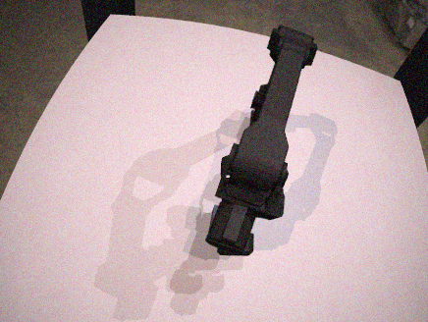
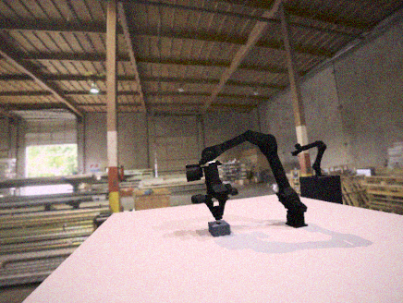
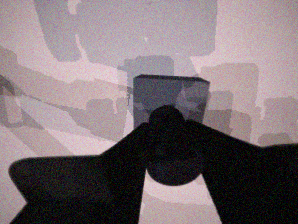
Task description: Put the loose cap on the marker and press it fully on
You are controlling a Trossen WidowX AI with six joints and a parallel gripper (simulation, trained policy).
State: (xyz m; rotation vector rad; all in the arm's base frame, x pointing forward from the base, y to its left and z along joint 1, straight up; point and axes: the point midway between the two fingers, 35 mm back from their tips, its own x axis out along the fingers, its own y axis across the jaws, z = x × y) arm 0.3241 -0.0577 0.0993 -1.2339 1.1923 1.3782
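My gripper tip is 20 mm below the dark cap. Round my gripper tip: grey holder block 50 mm below.
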